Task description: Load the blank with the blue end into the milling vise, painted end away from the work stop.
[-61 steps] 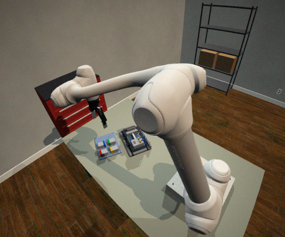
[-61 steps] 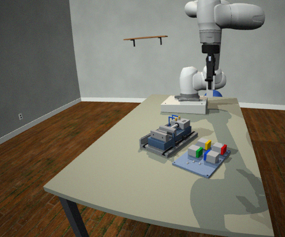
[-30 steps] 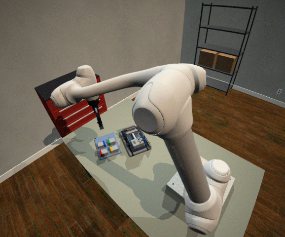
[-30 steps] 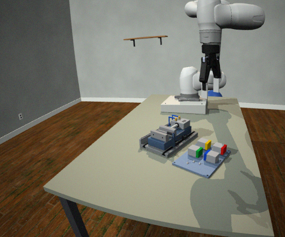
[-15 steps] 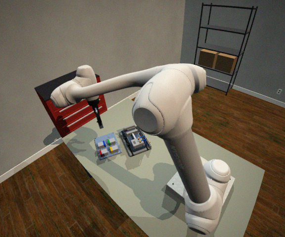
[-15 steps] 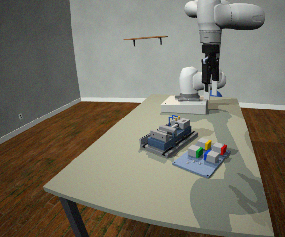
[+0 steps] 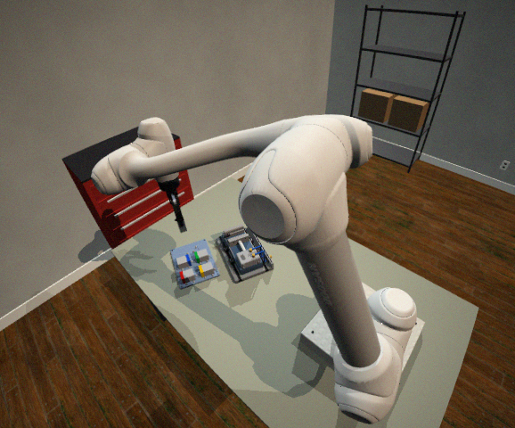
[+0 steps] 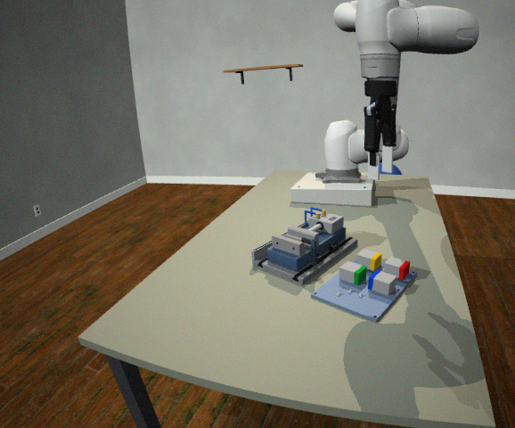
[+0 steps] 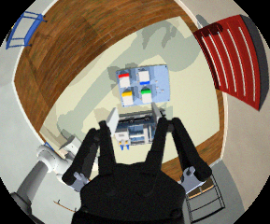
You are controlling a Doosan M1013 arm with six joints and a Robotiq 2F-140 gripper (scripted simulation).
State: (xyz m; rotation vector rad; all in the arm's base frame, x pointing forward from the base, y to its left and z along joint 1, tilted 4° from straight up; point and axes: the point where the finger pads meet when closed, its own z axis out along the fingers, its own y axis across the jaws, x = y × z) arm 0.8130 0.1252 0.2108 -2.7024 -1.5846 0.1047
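My gripper is now 6 cm short of the blue-ended blank, 2 cm to the right of it and 29 cm above it. The rest, counted from my hand: green-ended blank 2 cm ahead, 6 cm to the right, 29 cm below; then yellow-ended blank 6 cm behind, 2 cm to the right, 29 cm below; then red-ended blank 2 cm behind, 6 cm to the left, 29 cm below.
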